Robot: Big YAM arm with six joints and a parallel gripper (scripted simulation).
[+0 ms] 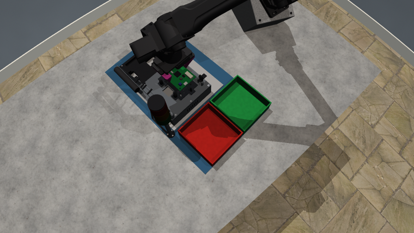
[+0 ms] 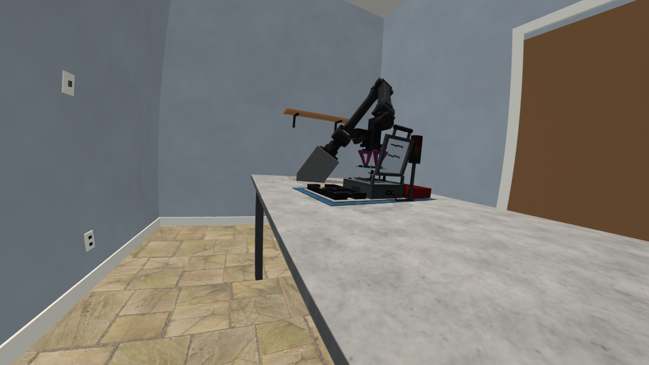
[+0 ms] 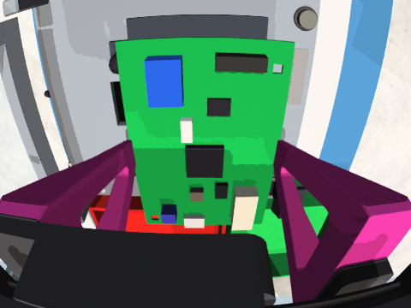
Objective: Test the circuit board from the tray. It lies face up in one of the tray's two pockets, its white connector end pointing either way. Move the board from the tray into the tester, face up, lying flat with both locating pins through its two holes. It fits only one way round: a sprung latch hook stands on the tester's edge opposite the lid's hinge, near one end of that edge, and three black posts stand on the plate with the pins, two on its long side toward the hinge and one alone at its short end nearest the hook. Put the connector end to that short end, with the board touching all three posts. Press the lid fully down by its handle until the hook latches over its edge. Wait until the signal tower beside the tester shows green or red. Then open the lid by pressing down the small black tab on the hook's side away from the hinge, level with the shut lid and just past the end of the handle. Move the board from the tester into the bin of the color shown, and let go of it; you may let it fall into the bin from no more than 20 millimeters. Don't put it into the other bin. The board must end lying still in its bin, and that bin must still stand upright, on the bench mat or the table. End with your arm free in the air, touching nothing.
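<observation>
The tester plate is 50 mm below my hand, 10 mm to the left of it and 10 mm ahead of it. Round my hand: clear lid 120 mm ahead, 60 mm above, 30 mm to the left; green circuit board right at my hand; latch hook 70 mm behind, 40 mm to the left, 30 mm below.
</observation>
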